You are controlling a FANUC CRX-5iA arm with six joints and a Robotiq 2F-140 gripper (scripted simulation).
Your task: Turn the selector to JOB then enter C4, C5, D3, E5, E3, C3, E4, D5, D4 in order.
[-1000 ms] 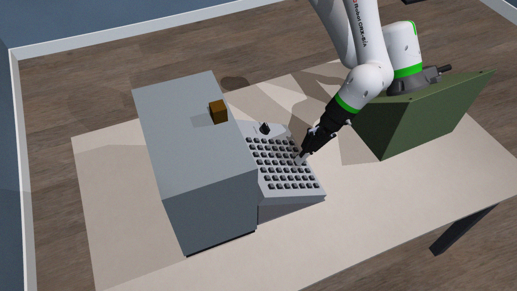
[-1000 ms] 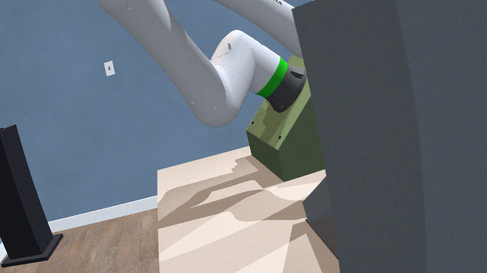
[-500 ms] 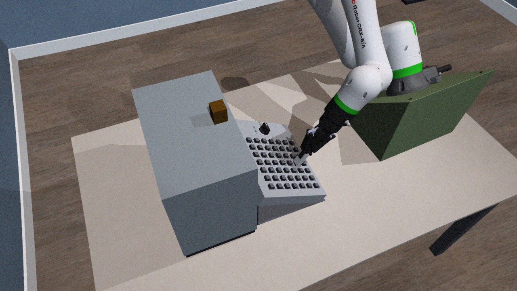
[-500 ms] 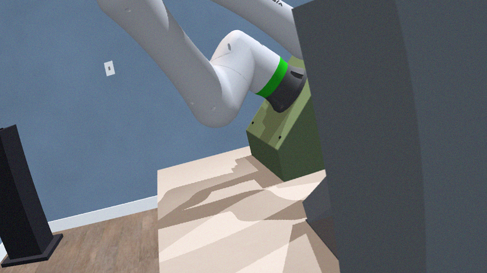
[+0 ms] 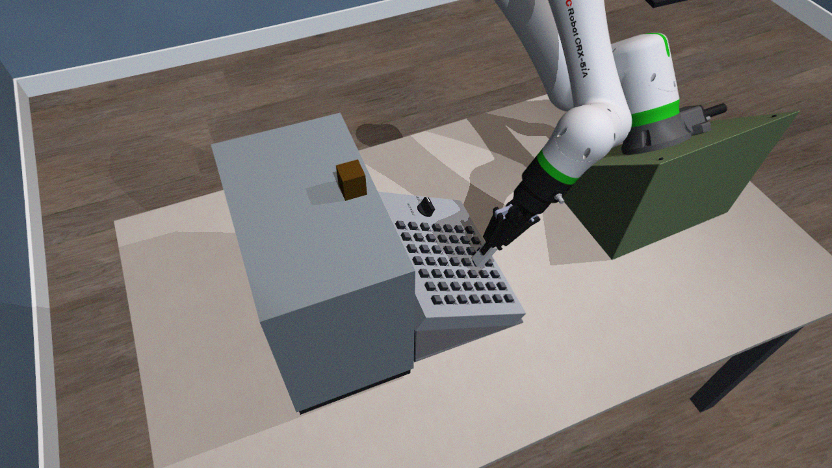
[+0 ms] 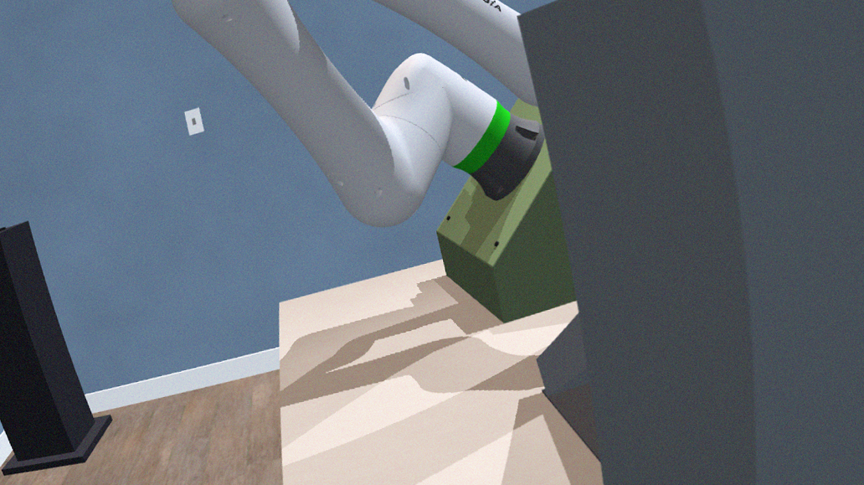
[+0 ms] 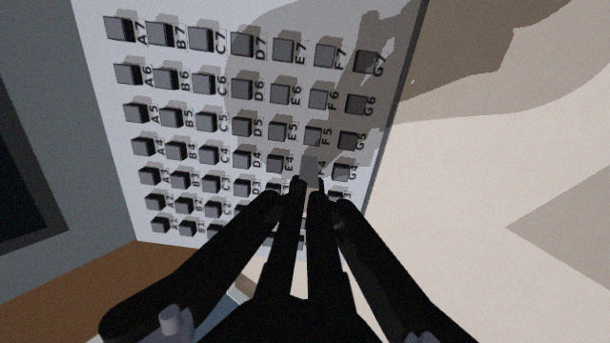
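The C5 key is 11 cm ahead of my hand, 3 cm to the right of it and 2 cm above it. Also, from my hand: selector knob (16 cm to the right, 8 cm ahead, 2 cm above).
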